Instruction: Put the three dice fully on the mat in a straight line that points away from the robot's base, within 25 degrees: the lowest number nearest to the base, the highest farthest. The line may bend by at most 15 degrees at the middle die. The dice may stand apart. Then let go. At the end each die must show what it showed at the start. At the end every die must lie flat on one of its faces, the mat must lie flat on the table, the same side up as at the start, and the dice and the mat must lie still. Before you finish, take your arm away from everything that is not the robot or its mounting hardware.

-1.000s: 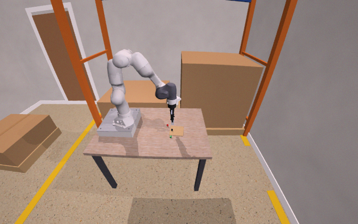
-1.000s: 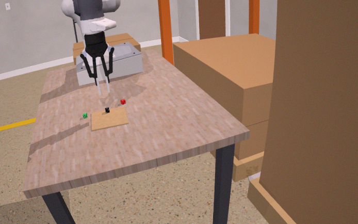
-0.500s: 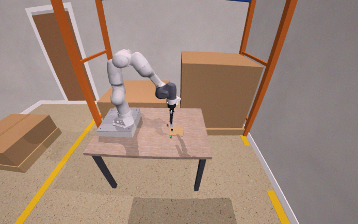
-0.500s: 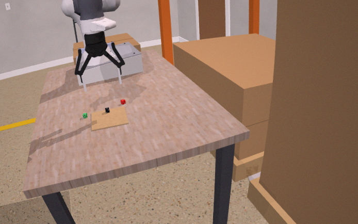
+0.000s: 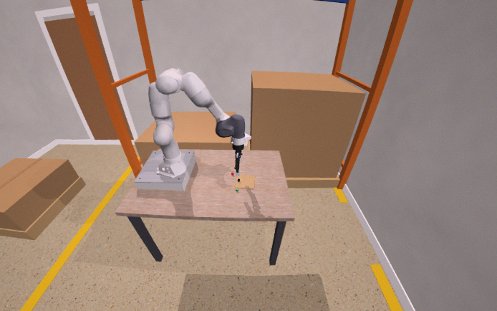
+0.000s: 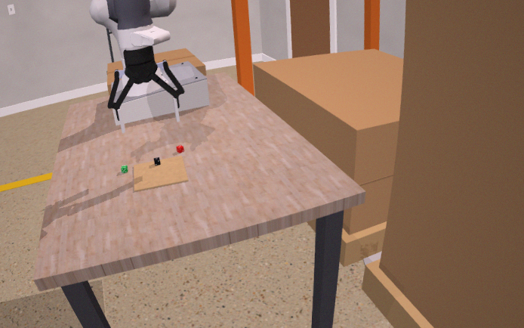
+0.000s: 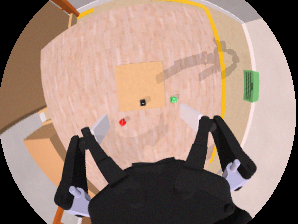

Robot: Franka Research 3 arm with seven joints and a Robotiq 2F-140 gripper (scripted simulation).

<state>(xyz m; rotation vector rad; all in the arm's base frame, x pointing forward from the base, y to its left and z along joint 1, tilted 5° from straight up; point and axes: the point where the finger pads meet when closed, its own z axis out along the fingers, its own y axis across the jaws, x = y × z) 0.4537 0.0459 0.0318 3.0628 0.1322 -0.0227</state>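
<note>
Now: the red die 120 mm below my hand, 70 mm to the left of it and 60 mm behind it. From my hand the other things lie so: green die (120 mm below, 100 mm to the right); tan mat (130 mm below, 50 mm ahead); black die (120 mm below).
</note>
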